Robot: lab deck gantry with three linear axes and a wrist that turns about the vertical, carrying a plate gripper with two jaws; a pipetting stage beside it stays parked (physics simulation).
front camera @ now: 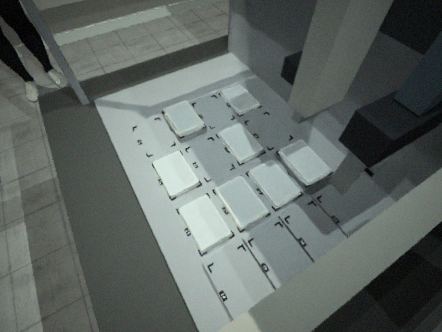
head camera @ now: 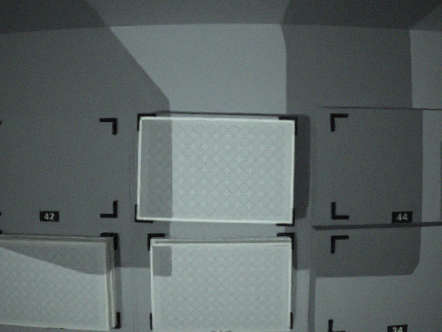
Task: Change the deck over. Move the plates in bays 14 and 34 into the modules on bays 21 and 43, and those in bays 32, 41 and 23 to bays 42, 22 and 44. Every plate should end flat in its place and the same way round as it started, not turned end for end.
Labels:
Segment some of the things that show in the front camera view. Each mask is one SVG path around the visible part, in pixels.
My gripper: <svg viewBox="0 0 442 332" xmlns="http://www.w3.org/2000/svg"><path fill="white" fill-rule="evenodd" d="M442 100L437 106L419 116L394 99L394 96L399 91L396 90L356 110L338 139L350 151L330 178L330 184L343 195L363 171L371 177L375 175L398 150L433 130L442 122Z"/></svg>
A plate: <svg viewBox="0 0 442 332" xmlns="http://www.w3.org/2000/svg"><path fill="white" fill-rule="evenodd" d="M299 140L280 149L278 154L301 181L308 186L330 174L332 170L303 140Z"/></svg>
A plate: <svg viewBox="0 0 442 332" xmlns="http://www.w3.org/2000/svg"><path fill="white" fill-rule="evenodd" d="M207 194L178 208L178 212L201 254L233 236Z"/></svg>

